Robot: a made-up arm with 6 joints. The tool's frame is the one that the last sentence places.
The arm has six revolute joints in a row. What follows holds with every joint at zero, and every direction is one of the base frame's.
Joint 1 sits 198 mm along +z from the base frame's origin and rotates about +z.
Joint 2 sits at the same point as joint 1 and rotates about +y.
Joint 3 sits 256 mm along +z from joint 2 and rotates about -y.
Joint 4 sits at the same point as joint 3 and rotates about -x.
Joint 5 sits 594 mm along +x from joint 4 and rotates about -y.
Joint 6 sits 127 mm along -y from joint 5 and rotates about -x.
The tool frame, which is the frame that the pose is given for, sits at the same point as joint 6; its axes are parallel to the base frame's.
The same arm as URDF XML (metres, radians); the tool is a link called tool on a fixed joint. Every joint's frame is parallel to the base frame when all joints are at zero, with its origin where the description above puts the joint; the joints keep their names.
<robot name="arm">
  <joint name="tool_joint" type="fixed">
    <parent link="link6"/>
    <child link="tool"/>
    <origin xyz="0 0 0"/>
  </joint>
  <joint name="joint 6" type="continuous">
    <parent link="link5"/>
    <child link="link6"/>
    <origin xyz="0 -0.127 0"/>
    <axis xyz="-1 0 0"/>
  </joint>
  <joint name="joint 5" type="continuous">
    <parent link="link4"/>
    <child link="link5"/>
    <origin xyz="0.594 0 0"/>
    <axis xyz="0 -1 0"/>
  </joint>
  <joint name="joint 4" type="continuous">
    <parent link="link3"/>
    <child link="link4"/>
    <origin xyz="0 0 0"/>
    <axis xyz="-1 0 0"/>
  </joint>
  <joint name="joint 3" type="continuous">
    <parent link="link2"/>
    <child link="link3"/>
    <origin xyz="0 0 0.256"/>
    <axis xyz="0 -1 0"/>
  </joint>
  <joint name="joint 2" type="continuous">
    <parent link="link1"/>
    <child link="link2"/>
    <origin xyz="0 0 0"/>
    <axis xyz="0 1 0"/>
  </joint>
  <joint name="joint 1" type="continuous">
    <parent link="base"/>
    <child link="link1"/>
    <origin xyz="0 0 0.198"/>
    <axis xyz="0 0 1"/>
  </joint>
  <link name="base"/>
  <link name="link1"/>
  <link name="link2"/>
  <link name="link3"/>
  <link name="link4"/>
  <link name="link5"/>
  <link name="link6"/>
  <link name="tool"/>
</robot>

